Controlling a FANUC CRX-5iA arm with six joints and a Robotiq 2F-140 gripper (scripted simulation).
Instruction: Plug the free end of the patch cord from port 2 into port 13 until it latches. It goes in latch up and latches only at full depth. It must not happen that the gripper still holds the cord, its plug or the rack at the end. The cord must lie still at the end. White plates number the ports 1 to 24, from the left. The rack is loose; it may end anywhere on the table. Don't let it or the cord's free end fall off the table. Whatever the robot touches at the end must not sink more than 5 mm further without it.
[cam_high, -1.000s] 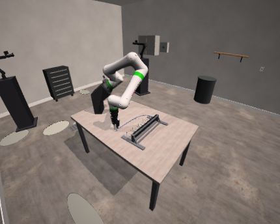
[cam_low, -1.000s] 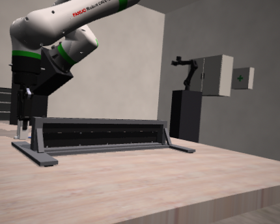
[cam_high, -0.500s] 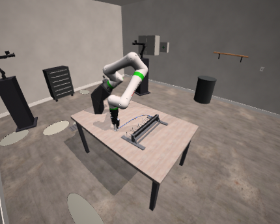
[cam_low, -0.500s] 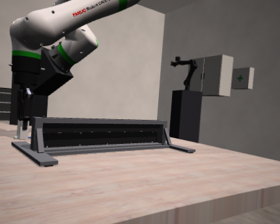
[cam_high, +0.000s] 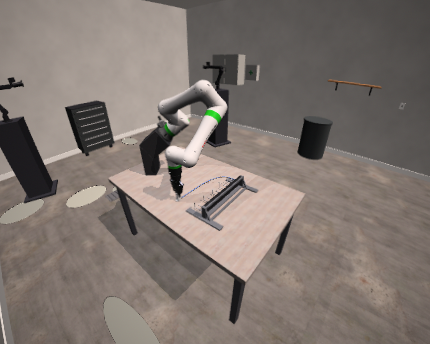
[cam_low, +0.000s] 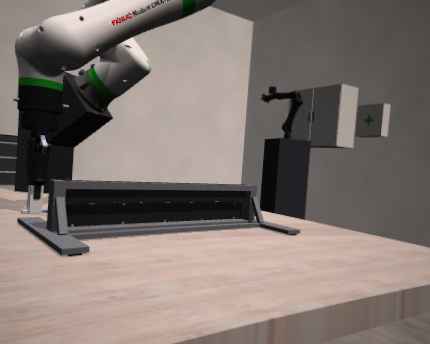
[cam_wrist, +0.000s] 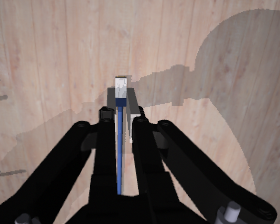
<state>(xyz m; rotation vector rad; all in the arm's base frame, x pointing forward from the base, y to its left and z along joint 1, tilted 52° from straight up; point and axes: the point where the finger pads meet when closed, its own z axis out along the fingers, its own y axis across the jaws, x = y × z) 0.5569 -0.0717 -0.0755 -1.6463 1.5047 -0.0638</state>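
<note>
Now: the pale plug 3 cm below my hand and 1 cm to the right of it.
</note>
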